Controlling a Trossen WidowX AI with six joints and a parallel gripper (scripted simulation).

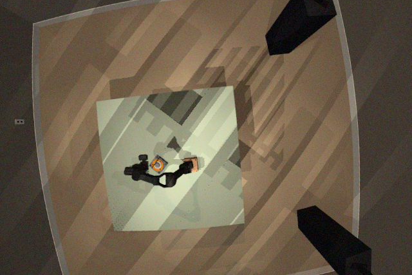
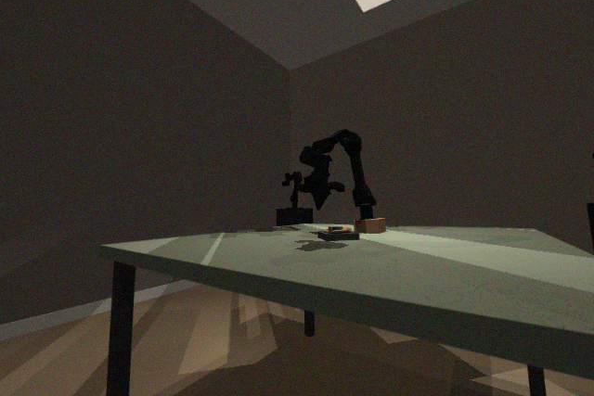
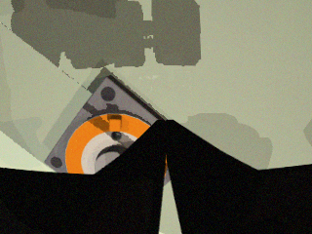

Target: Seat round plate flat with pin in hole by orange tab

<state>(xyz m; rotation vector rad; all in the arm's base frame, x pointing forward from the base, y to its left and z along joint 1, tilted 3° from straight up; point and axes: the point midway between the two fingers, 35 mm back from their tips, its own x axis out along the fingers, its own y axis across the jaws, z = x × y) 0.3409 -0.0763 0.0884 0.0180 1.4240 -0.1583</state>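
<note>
Now: the orange round plate 40 mm behind my gripper tip, 40 mm to the left of it and 70 mm below it. Round my gripper tip: dark grey square base (60 mm behind, 50 mm to the left, 80 mm below).
</note>
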